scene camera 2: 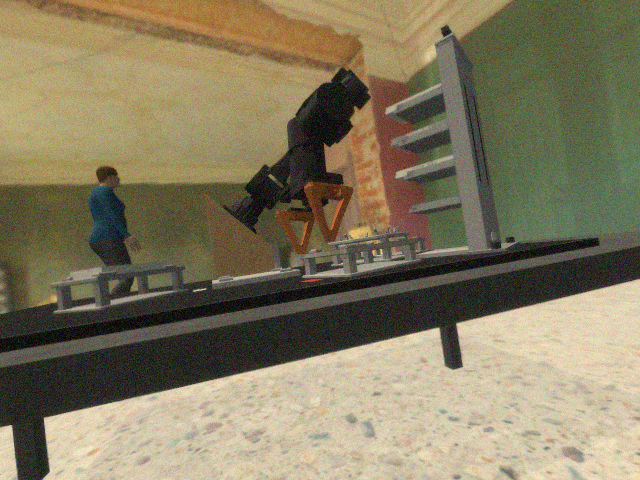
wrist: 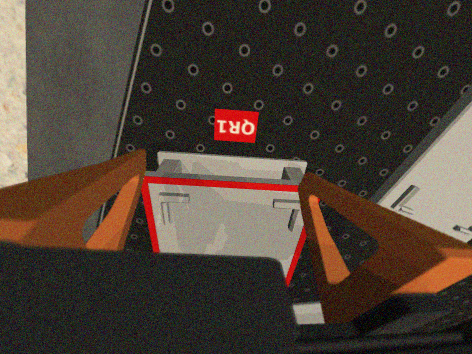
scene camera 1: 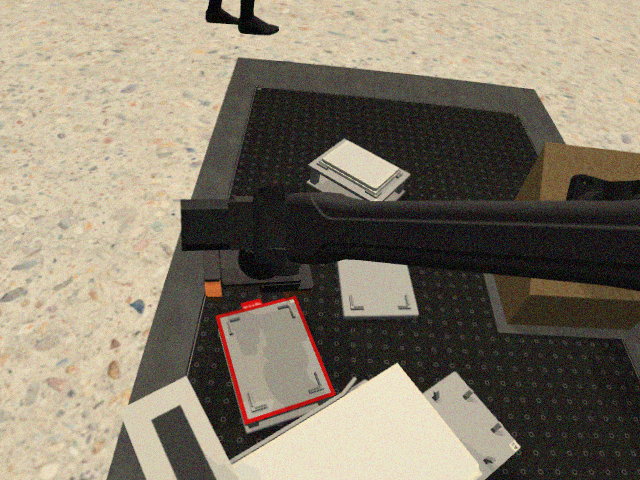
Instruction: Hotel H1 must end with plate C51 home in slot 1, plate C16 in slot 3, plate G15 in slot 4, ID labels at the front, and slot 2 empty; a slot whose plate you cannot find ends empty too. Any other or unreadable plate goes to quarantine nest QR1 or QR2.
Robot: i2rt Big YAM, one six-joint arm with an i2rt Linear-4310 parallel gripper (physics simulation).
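Where they show: gripper, fingertip midpoint: (scene camera 2: 314, 248) (wrist: 230, 170) (scene camera 1: 252, 296); arm's base at its link origin: (scene camera 2: 237, 223).
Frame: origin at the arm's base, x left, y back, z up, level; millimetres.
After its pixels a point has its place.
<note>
My gripper (scene camera 2: 315, 246) @(x 152, y -489, z -116 mm) (wrist: 230, 170) @(x 152, y -489, z -116 mm) is open and empty, its orange fingers pointing down above the nest area. In the wrist view its tips flank the far end of red-bordered nest QR1 (scene camera 1: 273, 356) @(x 238, y -442, z -123 mm) (wrist: 210, 220) @(x 200, y -478, z -123 mm), which shows corner brackets and no plate. The red QR1 label (wrist: 236, 126) @(x 140, y -492, z -163 mm) lies beyond it. A cream plate (scene camera 1: 361, 164) @(x -170, y -347, z -99 mm) (scene camera 2: 90, 273) @(x -195, y -408, z -106 mm) lies on a raised grey stand (scene camera 2: 100, 294) @(x -166, y -442, z -140 mm). The hotel (scene camera 2: 467, 149) @(x 448, y -469, z 19 mm) is a grey column with several stacked shelves; their contents and any ID labels cannot be read. A large cream surface (scene camera 1: 361, 428) @(x 421, y -357, z 167 mm) partly covers the front in scene camera 1.
A low grey pad with corner brackets (scene camera 1: 379, 291) @(x 83, y -295, z -151 mm) (scene camera 2: 258, 277) @(x 60, y -364, z -154 mm) lies between the stand and QR1. A grey pegged piece (scene camera 1: 467, 413) @(x 288, y -184, z -103 mm) is near the cream surface. A brown box (scene camera 1: 578, 170) @(x -47, y -29, z 51 mm) (scene camera 2: 232, 237) @(x -10, y -83, z -49 mm) stands by the arm. A person (scene camera 2: 107, 217) stands beyond the table.
</note>
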